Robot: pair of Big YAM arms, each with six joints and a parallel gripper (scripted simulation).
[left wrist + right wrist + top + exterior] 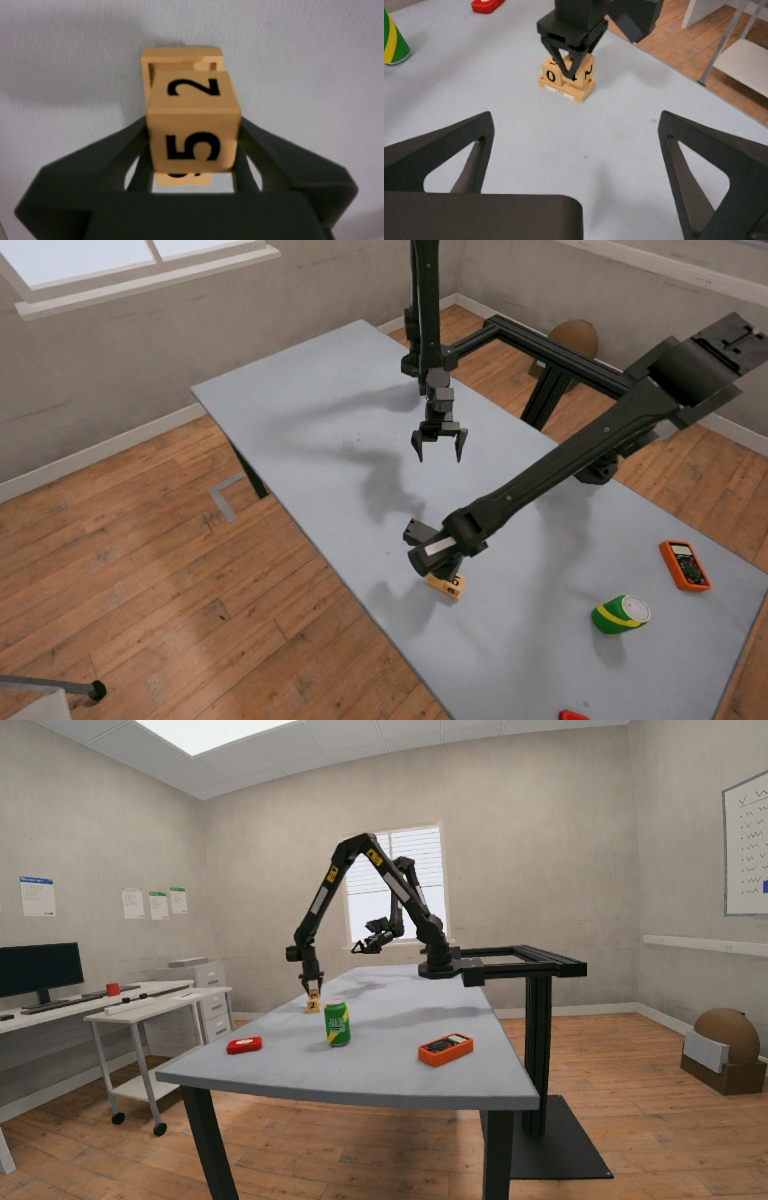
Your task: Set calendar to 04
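Now: the wooden calendar tray 20 mm to the left of my left hand and 50 mm below it. From my left hand the other things lie so: orange multimeter 500 mm behind, 440 mm to the left, 40 mm below; red tin 60 mm ahead, 420 mm to the left, 40 mm below; green can 210 mm behind, 350 mm to the left.
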